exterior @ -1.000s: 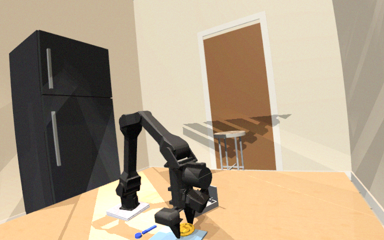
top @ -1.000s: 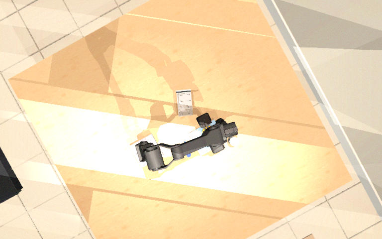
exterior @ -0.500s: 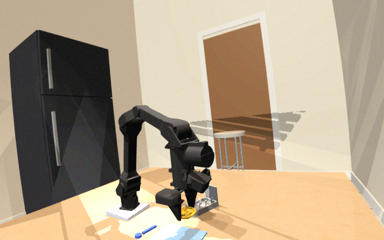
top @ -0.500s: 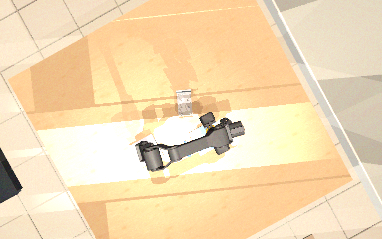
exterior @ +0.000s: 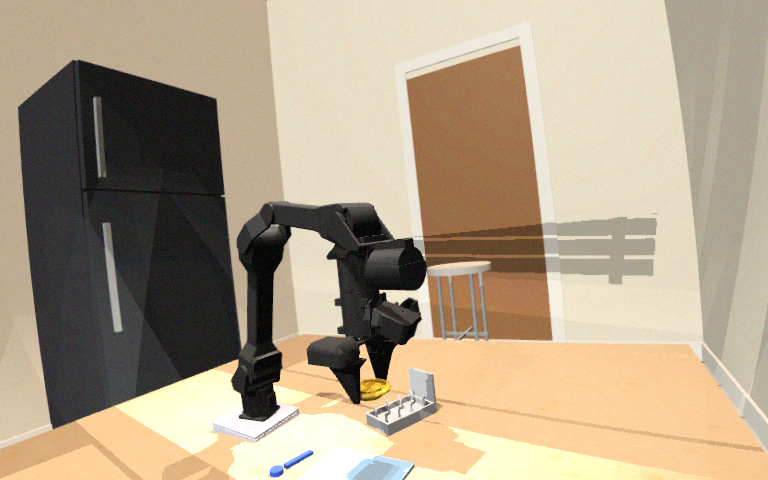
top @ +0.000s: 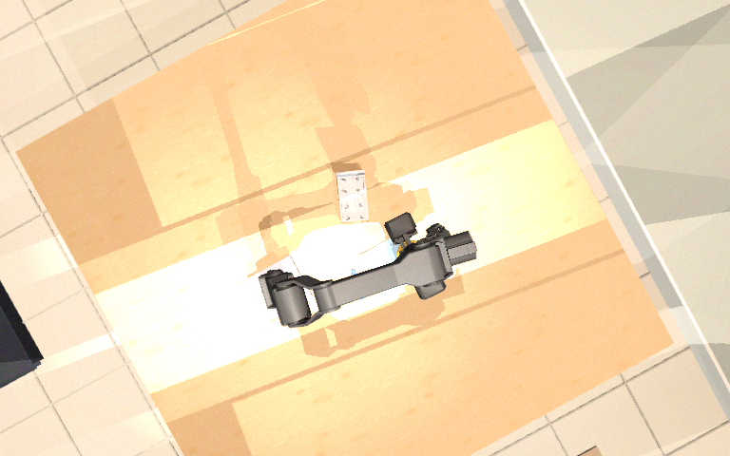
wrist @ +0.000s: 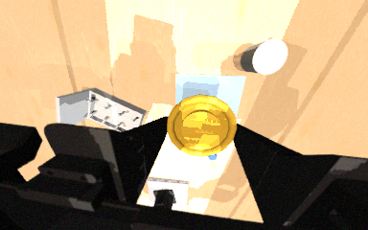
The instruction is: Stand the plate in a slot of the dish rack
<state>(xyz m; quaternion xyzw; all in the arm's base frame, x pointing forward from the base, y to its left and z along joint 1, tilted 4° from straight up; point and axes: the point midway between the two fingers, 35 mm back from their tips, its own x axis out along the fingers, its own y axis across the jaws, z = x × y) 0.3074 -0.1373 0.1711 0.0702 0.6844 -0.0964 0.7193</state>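
Right now the dish rack is 20 mm behind my gripper tip, 190 mm to the left of it and 110 mm below it. Round my gripper tip: plate (10 mm above); then light blue mat (40 mm behind, 10 mm to the right, 130 mm below).
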